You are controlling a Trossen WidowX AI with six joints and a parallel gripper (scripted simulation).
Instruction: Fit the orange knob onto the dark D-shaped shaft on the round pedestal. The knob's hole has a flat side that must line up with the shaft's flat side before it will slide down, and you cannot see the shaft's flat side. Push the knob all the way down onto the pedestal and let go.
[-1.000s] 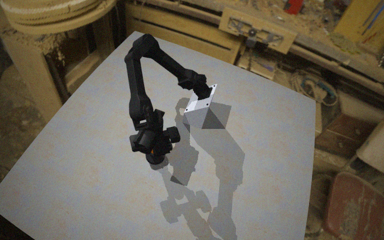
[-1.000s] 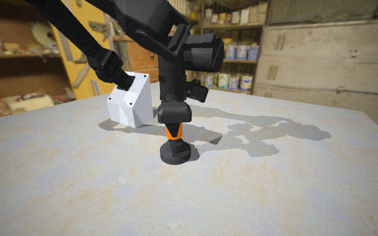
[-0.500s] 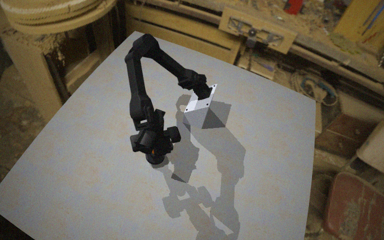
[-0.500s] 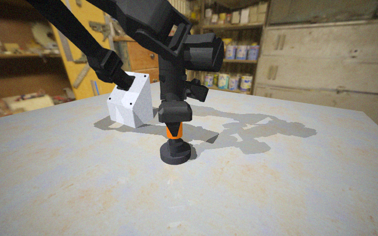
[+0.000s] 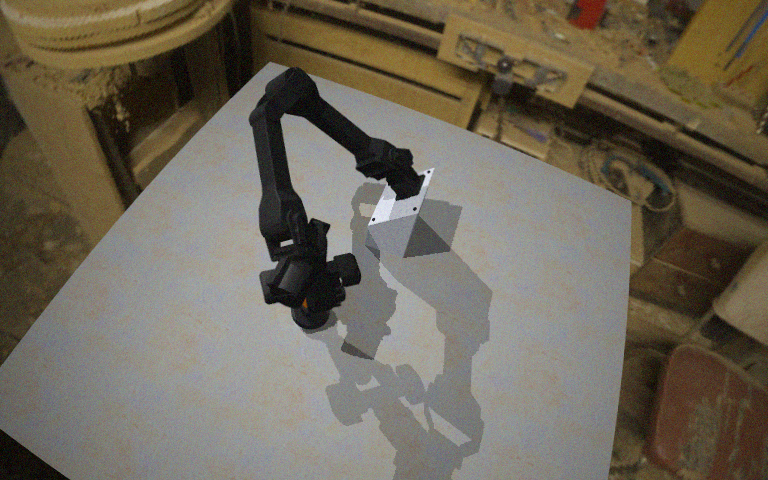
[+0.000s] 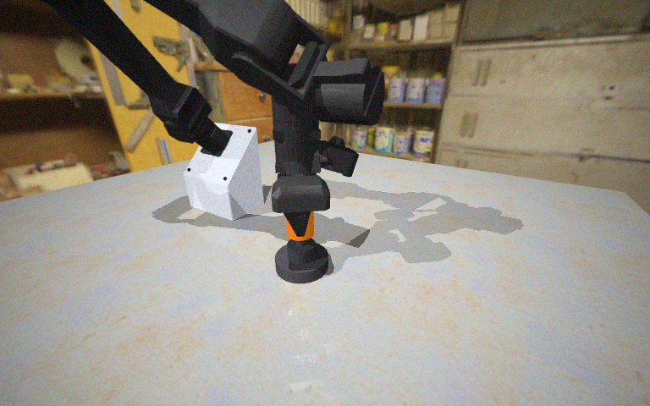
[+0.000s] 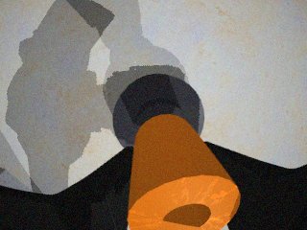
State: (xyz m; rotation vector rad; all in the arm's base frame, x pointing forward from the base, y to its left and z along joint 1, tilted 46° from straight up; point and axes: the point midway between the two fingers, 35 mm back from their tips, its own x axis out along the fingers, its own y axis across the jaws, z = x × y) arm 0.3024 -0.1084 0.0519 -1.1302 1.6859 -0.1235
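My gripper tip is now 20 mm below the orange knob. Also, from my gripper tip: dark round pedestal: 40 mm below.
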